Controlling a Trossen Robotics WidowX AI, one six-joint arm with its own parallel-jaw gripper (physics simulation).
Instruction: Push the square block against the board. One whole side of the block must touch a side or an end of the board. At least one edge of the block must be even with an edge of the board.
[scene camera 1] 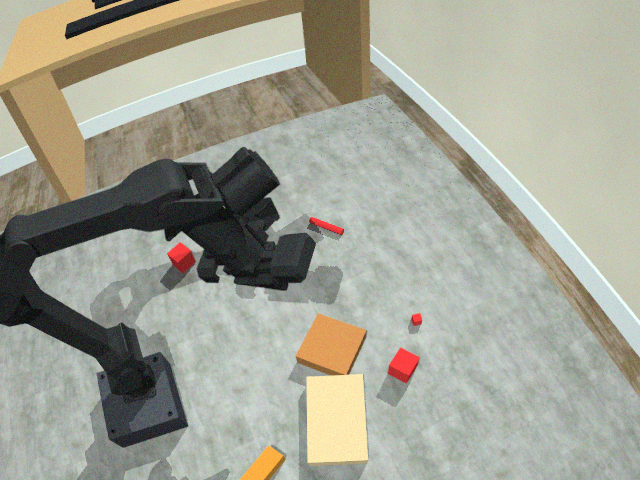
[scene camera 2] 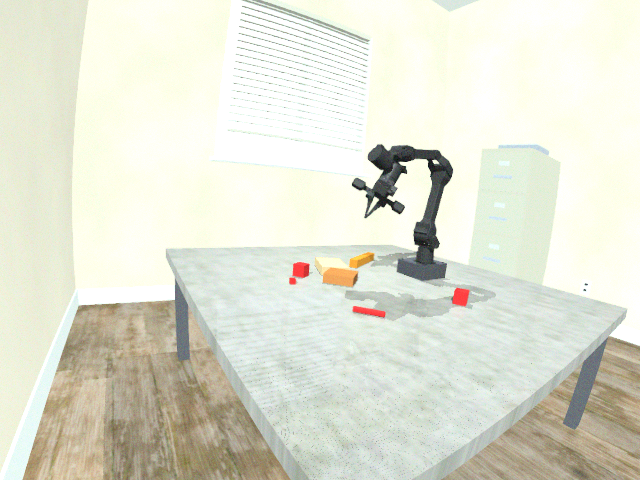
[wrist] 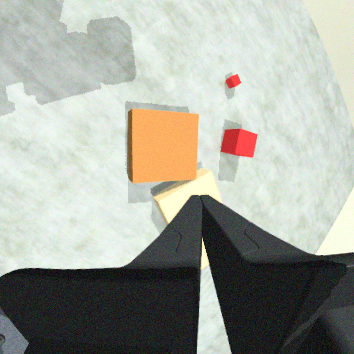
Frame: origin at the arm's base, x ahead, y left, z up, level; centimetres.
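Seen in the pictures: gripper, fingertip midpoint: [scene camera 1: 285,287] [scene camera 2: 364,218] [wrist: 198,202]; arm's base at its link origin: [scene camera 1: 137,383] [scene camera 2: 424,262].
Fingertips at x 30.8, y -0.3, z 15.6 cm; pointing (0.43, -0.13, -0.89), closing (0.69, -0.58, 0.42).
Pixels of each thing's top centre, then the offset from my fingertips to it.
- orange square block at its top centre: [wrist: 166,146] [scene camera 1: 331,343] [scene camera 2: 341,272] dx +5.4, dy -2.3, dz -18.2 cm
- cream board at its top centre: [scene camera 1: 336,417] [wrist: 202,225] [scene camera 2: 331,262] dx +1.1, dy -16.1, dz -18.2 cm
- tiny red cube at its top centre: [wrist: 235,79] [scene camera 1: 417,317] [scene camera 2: 292,278] dx +22.5, dy -3.1, dz -19.6 cm
- red rod at its top centre: [scene camera 1: 326,223] [scene camera 2: 369,309] dx +14.9, dy +25.9, dz -19.8 cm
- yellow-orange bar at its top centre: [scene camera 2: 363,255] dx -19.4, dy -24.4, dz -18.1 cm
The orange square block [scene camera 1: 331,342] [scene camera 2: 340,276] [wrist: 164,146] lies flat on the table beside one end of the cream board [scene camera 1: 337,419] [scene camera 2: 329,265] [wrist: 188,197]. The block is turned at an angle to that end, with a wedge-shaped gap between them. Its nearest corner is at or very close to the board's end; contact is unclear. My gripper [scene camera 2: 366,215] [wrist: 198,202] is shut and empty, raised well above the table. Its fingers hide part of the board in the wrist view, and its fingertips are hidden in scene camera 1.
A red cube [scene camera 1: 403,364] [scene camera 2: 300,269] [wrist: 239,143] and a tiny red cube [scene camera 1: 416,319] [scene camera 2: 292,281] [wrist: 233,81] lie beyond the block. Another red cube [scene camera 1: 181,257] [scene camera 2: 460,296], a red rod [scene camera 1: 326,225] [scene camera 2: 369,311] and a yellow-orange bar [scene camera 1: 264,463] [scene camera 2: 361,259] lie elsewhere.
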